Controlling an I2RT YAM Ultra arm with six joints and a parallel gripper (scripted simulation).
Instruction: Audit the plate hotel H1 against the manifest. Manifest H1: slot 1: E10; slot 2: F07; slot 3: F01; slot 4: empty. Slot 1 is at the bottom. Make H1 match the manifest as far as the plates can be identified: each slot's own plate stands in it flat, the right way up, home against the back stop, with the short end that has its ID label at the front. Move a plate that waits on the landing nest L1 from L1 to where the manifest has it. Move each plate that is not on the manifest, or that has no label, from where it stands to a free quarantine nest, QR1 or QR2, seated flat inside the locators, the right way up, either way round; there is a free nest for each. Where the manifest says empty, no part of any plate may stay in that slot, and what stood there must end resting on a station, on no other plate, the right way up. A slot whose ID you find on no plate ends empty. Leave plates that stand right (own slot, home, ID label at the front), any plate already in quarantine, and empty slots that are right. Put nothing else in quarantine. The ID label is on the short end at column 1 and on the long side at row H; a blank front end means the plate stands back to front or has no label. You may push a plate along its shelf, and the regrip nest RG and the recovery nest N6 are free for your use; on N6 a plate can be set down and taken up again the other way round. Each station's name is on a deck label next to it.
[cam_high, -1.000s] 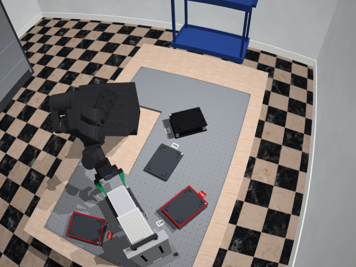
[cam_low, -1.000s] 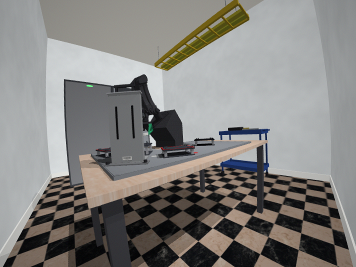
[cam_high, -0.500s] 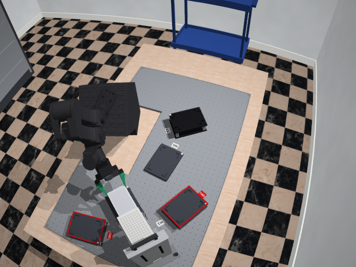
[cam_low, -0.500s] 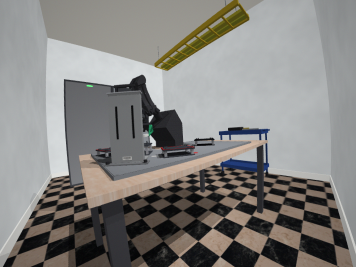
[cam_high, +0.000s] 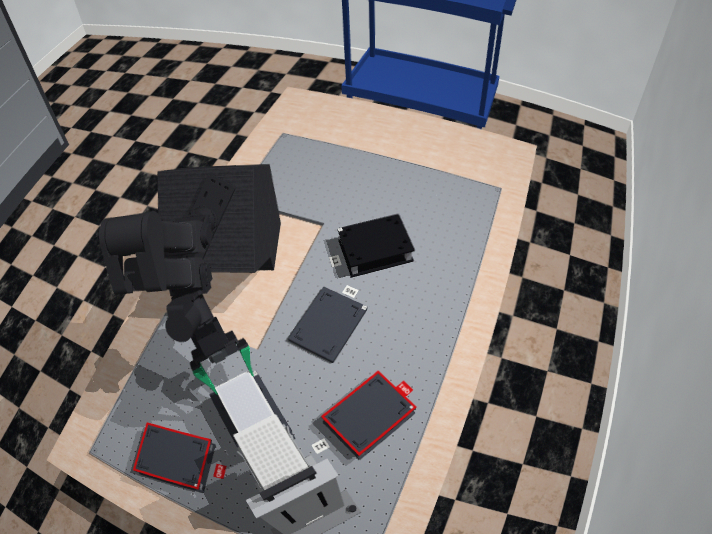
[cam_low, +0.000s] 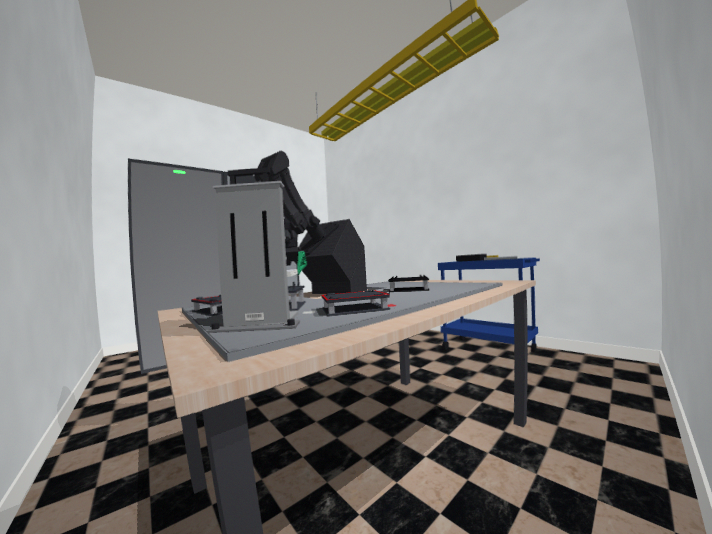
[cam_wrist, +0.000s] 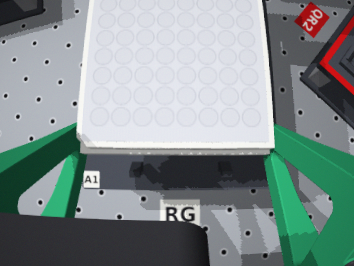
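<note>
Right now the RG nest is 5 cm below my hand, 4 cm to the right of it and 4 cm ahead of it. Also, from my hand: red-framed quarantine nest QR2: 20 cm to the right, 8 cm behind, 7 cm below; nest N6: 25 cm to the left, 10 cm below, 10 cm ahead; H1 deck label: 20 cm ahead, 11 cm below, 3 cm to the right.
</note>
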